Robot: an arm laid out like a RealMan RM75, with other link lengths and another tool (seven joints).
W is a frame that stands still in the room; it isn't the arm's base.
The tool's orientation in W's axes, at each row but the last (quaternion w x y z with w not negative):
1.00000, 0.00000, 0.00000, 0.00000
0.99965, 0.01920, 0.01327, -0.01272
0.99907, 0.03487, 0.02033, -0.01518
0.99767, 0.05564, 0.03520, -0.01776
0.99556, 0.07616, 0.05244, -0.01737
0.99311, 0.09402, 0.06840, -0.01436
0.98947, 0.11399, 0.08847, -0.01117
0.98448, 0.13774, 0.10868, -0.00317
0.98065, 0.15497, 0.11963, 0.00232
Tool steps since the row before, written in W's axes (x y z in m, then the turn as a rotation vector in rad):
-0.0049, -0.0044, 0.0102, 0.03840, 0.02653, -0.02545
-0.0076, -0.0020, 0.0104, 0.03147, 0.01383, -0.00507
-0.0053, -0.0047, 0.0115, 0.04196, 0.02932, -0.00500
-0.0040, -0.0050, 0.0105, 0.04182, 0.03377, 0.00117
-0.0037, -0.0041, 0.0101, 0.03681, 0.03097, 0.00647
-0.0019, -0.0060, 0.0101, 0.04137, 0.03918, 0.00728
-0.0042, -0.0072, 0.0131, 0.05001, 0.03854, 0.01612
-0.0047, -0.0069, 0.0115, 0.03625, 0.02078, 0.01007
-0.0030, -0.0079, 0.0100, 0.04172, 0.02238, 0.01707
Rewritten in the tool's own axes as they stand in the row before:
-0.0049, -0.0044, 0.0102, 0.03840, 0.02653, -0.02545
-0.0078, -0.0018, 0.0103, 0.03124, 0.01444, -0.00478
-0.0056, -0.0041, 0.0116, 0.04127, 0.03022, -0.00538
-0.0046, -0.0040, 0.0107, 0.04054, 0.03531, 0.00022
-0.0046, -0.0027, 0.0102, 0.03507, 0.03313, 0.00535
-0.0032, -0.0041, 0.0107, 0.03934, 0.04153, 0.00520
-0.0064, -0.0043, 0.0135, 0.04628, 0.04325, 0.01531
-0.0072, -0.0037, 0.0117, 0.03372, 0.02403, 0.01153
-0.0056, -0.0046, 0.0109, 0.03746, 0.02786, 0.01879

